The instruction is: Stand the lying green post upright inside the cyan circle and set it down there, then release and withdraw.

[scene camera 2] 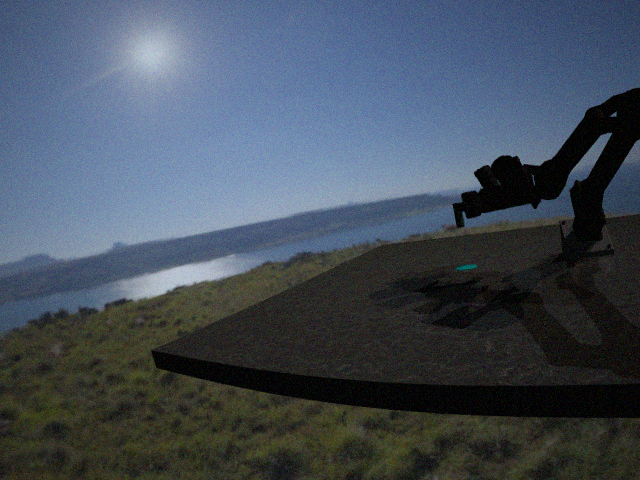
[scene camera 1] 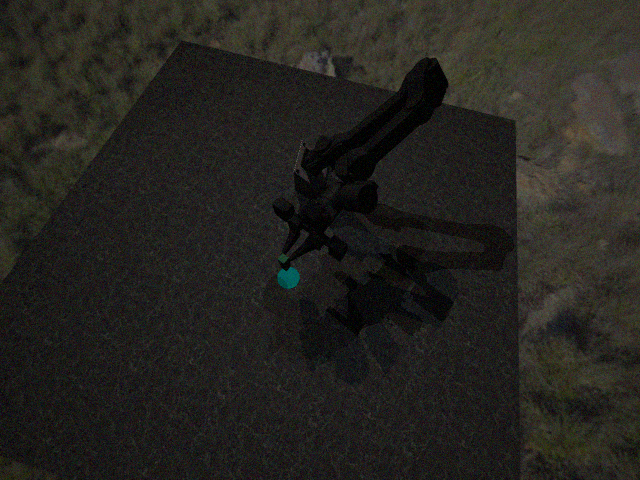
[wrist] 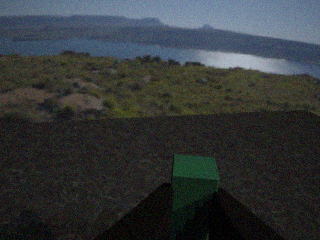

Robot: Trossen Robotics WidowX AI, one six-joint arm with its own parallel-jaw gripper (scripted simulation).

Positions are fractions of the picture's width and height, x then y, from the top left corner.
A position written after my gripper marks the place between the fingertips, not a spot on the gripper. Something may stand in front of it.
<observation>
my gripper: scene camera 2 0.72,0.43; scene camera 1 0.44,0.54; wrist 0.60,0.82
</observation>
